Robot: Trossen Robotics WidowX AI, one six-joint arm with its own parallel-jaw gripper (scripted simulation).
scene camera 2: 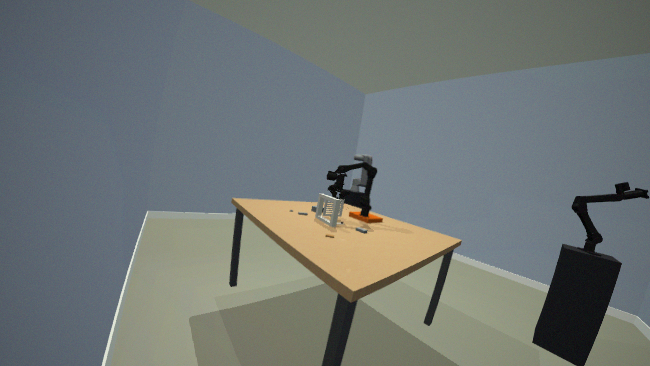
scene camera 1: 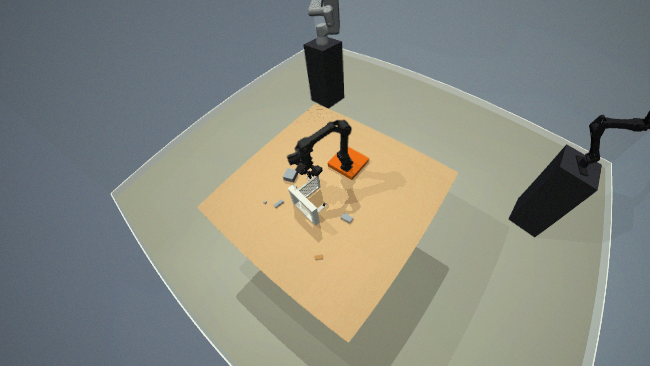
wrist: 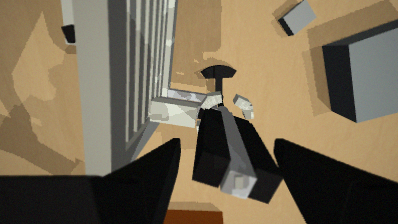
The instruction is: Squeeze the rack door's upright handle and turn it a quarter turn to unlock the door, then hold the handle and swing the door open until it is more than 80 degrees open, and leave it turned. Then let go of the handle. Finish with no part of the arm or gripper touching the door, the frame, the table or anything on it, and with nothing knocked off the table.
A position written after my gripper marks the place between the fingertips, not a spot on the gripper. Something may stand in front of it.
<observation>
My gripper [wrist: 226, 145] is open, with nothing in its grasp. Further things: a slatted door [wrist: 124, 62].
</observation>
